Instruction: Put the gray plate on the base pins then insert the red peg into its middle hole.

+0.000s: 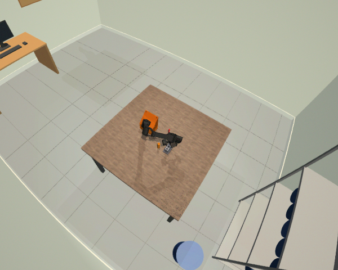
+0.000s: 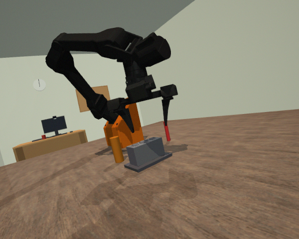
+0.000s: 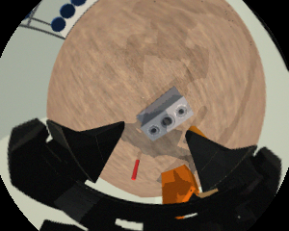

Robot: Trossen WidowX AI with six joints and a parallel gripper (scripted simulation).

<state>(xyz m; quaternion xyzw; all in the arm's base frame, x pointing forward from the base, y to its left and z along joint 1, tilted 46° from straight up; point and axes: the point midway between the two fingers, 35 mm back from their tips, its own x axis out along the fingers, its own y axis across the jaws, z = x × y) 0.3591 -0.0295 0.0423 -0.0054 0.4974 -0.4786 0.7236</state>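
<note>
Now: the gray plate 10 mm behind my gripper tip, 20 mm to the right of it and 40 mm below it. Round my gripper tip: flat base (10 mm behind, 20 mm to the right, 80 mm below); red peg (130 mm behind, 170 mm to the left, 50 mm below); orange cylinder (110 mm behind, 60 mm to the right, 50 mm below).
</note>
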